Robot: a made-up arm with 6 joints.
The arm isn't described. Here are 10 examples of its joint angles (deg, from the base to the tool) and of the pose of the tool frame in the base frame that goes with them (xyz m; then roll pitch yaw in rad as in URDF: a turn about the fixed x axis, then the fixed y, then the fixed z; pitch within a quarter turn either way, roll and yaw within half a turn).
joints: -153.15 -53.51 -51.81 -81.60 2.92 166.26
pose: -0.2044 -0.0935 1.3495 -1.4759 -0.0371 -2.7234
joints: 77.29 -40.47 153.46 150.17 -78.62 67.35
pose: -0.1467 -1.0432 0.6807 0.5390 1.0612 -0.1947
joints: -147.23 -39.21 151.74 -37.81 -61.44 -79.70
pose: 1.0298 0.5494 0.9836 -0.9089 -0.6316 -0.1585
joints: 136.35 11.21 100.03 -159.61 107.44 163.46
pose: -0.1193 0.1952 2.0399 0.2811 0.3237 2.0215
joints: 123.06 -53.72 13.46 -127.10 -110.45 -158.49
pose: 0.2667 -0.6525 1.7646 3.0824 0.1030 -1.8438
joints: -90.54 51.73 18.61 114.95 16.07 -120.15
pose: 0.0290 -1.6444 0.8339 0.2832 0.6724 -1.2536
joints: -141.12 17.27 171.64 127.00 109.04 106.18
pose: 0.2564 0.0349 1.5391 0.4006 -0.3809 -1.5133
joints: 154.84 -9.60 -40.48 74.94 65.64 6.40
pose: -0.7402 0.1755 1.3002 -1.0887 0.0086 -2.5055
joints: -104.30 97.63 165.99 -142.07 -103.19 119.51
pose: -0.1167 -0.8870 1.1428 -1.8566 -0.0712 0.6777
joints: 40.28 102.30 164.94 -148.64 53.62 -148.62
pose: 0.9968 0.7475 1.0898 -0.7949 -0.2124 0.2601
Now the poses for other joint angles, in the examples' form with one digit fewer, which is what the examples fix.
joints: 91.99 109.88 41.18 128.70 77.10 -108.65
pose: -0.181 1.340 -0.367 1.577 0.444 -2.538
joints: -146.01 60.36 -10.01 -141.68 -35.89 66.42
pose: -1.189 -0.879 0.340 1.717 0.654 -2.073
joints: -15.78 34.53 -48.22 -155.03 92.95 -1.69
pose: 0.742 -0.287 0.650 0.083 0.063 -2.981
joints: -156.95 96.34 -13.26 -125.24 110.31 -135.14
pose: -0.927 -0.247 -0.170 2.035 -0.533 1.499
